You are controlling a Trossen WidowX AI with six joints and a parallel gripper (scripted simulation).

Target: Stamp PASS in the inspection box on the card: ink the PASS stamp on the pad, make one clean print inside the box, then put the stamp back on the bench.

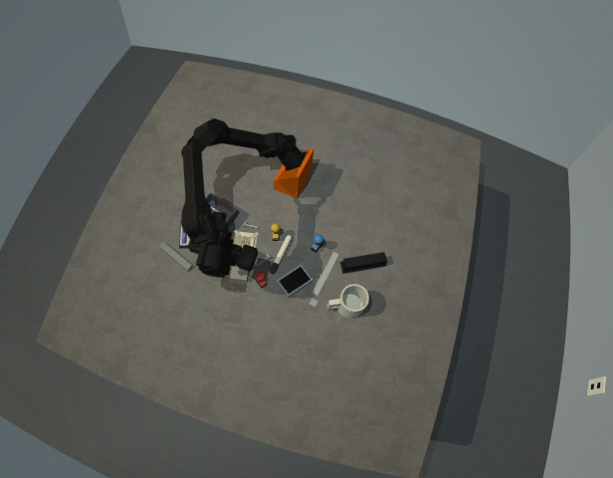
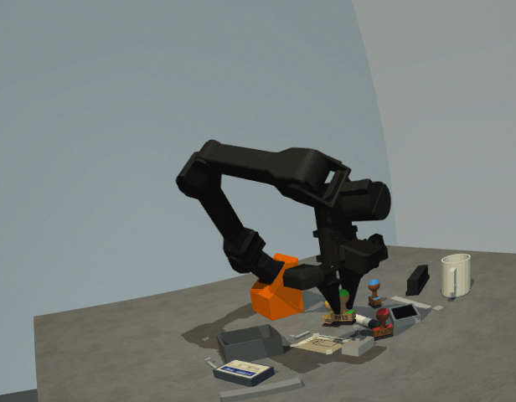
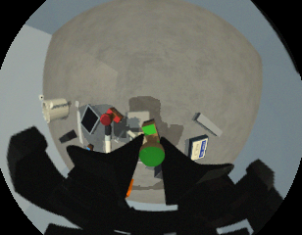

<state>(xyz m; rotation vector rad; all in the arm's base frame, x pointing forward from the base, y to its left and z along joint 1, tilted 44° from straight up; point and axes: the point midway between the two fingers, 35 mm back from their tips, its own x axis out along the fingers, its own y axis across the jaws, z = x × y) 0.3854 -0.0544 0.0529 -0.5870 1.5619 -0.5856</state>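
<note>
Right now the black ink pad is 20 cm to the left of my gripper tip, 9 cm below it and 4 cm behind it. From my gripper tip the other things lie so: cream card (10 cm below, 9 cm behind, 1 cm to the left); then red stamp (10 cm to the left, 8 cm below, 1 cm behind); then green-topped PASS stamp (right at my gripper tip).
</note>
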